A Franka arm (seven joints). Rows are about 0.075 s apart.
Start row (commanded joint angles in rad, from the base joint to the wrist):
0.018 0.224 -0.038 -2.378 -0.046 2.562 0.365
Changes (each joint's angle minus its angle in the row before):
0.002 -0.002 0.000 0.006 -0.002 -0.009 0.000
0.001 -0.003 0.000 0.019 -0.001 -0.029 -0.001
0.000 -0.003 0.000 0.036 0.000 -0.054 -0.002
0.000 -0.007 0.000 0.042 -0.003 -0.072 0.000
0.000 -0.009 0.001 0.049 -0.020 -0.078 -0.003
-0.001 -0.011 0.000 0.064 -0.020 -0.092 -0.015
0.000 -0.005 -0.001 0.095 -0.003 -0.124 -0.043
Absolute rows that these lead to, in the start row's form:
0.020 0.222 -0.038 -2.372 -0.048 2.553 0.365
0.021 0.219 -0.038 -2.353 -0.049 2.524 0.364
0.021 0.216 -0.038 -2.317 -0.049 2.470 0.362
0.021 0.209 -0.038 -2.275 -0.052 2.398 0.362
0.021 0.200 -0.037 -2.226 -0.072 2.320 0.359
0.020 0.189 -0.037 -2.162 -0.092 2.228 0.344
0.020 0.184 -0.038 -2.067 -0.095 2.104 0.301

